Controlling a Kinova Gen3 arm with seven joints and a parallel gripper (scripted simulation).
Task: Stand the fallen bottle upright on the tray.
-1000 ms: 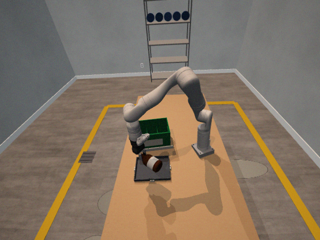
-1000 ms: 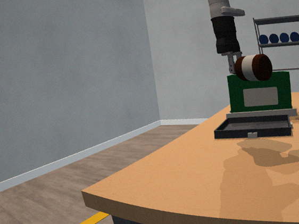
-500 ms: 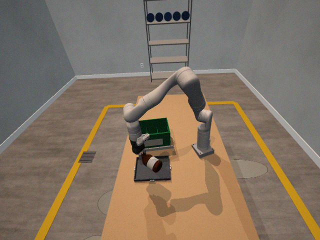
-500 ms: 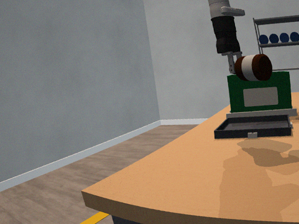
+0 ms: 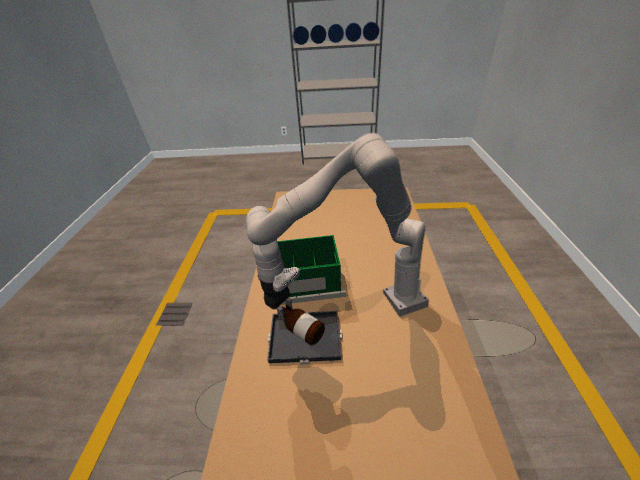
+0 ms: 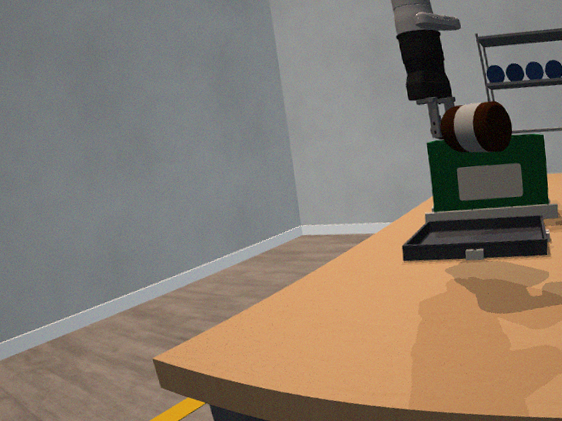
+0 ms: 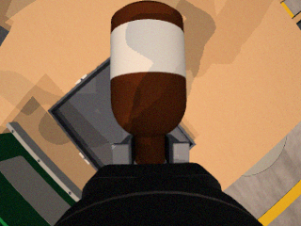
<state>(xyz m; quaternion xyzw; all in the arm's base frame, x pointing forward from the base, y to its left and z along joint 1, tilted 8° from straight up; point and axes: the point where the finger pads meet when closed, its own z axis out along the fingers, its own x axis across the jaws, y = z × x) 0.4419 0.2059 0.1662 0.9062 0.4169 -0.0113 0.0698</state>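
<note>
The brown bottle lies 4 cm behind my hand, 3 cm to the left of it and 1 cm below it. The rest, counted from my hand: green crate 5 cm behind, 31 cm to the right, 12 cm below; then dark tray 4 cm behind, 4 cm to the right, 19 cm below.
</note>
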